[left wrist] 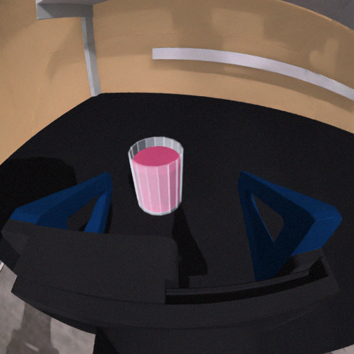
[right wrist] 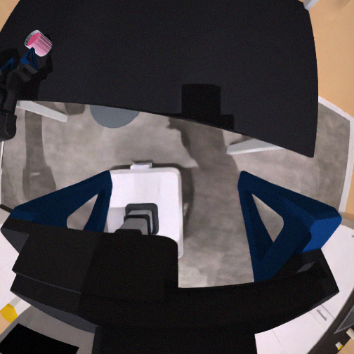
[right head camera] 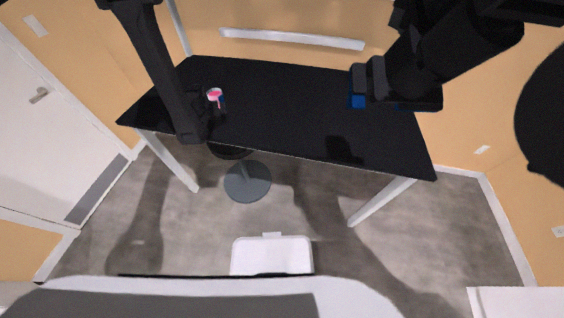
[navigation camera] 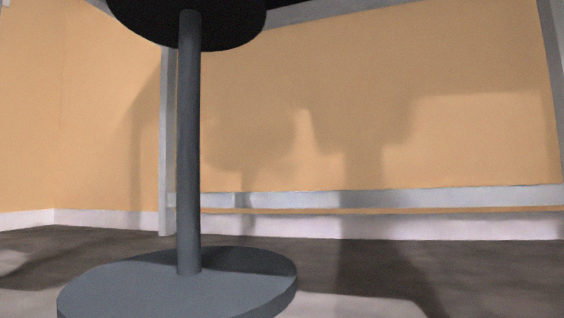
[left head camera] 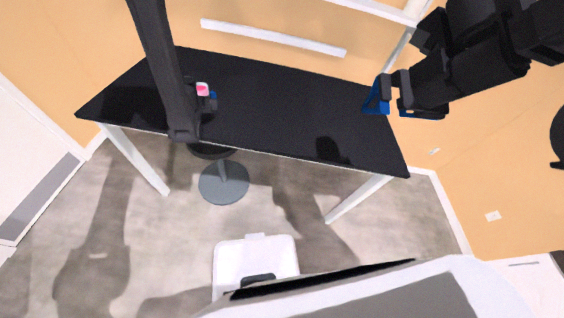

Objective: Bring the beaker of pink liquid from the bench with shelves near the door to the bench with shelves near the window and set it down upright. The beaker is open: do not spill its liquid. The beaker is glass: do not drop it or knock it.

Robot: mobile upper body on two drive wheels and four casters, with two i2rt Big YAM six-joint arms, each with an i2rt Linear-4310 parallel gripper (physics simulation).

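The beaker of pink liquid stands upright on the black bench top, toward its left end. My left gripper is open with blue fingers. In the left wrist view the beaker appears between the fingertips, nearer the left finger and a little beyond them, not held. The arm partly hides the gripper in the head views. My right gripper is open and empty, raised near the right end of the bench.
A stool stands under the bench's front left. White bench legs stand at both ends. A white rail runs behind the top. A door is at the left. My white base is in front.
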